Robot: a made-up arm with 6 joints.
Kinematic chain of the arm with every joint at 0, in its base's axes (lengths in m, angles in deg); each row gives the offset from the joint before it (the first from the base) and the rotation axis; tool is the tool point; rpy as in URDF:
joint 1: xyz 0 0.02 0.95 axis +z
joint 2: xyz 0.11 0.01 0 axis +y
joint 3: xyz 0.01 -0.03 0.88 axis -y
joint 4: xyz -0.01 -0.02 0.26 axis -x
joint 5: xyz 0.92 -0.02 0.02 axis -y
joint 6: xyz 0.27 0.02 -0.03 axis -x
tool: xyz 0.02 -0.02 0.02 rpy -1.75 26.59 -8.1
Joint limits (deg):
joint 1: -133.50..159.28
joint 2: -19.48..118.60
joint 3: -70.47..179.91
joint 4: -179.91..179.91
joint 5: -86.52..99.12
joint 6: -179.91..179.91
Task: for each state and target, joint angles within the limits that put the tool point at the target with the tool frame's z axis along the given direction. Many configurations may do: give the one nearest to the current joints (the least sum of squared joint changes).
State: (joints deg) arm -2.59 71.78 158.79 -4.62 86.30 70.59
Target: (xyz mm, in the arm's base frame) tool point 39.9 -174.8 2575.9 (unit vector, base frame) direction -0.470 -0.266 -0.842
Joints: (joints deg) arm 20.50 33.45 130.37 -28.37 79.67 16.69
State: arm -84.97 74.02 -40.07 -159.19 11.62 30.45
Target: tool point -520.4 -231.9 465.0 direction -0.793 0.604 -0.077
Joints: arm -133.50 46.54 -59.17 -139.59 49.79 71.19
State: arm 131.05 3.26 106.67 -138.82 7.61 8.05
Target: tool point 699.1 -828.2 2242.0 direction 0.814 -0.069 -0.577
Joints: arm 118.56 -5.29 140.55 -82.03 31.53 46.73
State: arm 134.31 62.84 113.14 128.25 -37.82 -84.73
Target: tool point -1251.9 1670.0 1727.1 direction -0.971 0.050 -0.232
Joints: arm 128.17 71.54 79.47 164.22 -15.27 -41.66
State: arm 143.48 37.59 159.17 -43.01 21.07 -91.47
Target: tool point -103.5 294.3 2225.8 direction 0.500 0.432 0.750
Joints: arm 127.22 73.28 174.99 -11.79 47.86 -127.89
